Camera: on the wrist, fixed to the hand. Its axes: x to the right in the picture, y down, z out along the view.
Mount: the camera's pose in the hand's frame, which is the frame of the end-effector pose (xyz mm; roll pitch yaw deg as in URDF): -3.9 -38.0 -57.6 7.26 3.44 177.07
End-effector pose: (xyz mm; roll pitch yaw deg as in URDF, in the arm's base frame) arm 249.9 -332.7 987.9 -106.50 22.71 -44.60
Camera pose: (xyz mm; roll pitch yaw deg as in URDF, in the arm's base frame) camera 230.7 -376.1 1038.1 112.21 -20.82 139.82
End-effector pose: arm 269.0 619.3 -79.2 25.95 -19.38 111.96
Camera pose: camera 270.2 640.3 -145.0 -20.14 21.14 -72.48
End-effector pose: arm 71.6 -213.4 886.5 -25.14 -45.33 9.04
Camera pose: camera 103.4 -267.9 858.4 31.14 49.67 -172.79
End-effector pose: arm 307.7 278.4 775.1 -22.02 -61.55 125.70
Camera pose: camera 334.8 338.0 753.0 26.26 65.80 -57.77
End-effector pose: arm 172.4 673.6 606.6 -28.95 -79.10 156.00
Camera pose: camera 169.2 741.9 596.7 28.50 83.47 -31.88
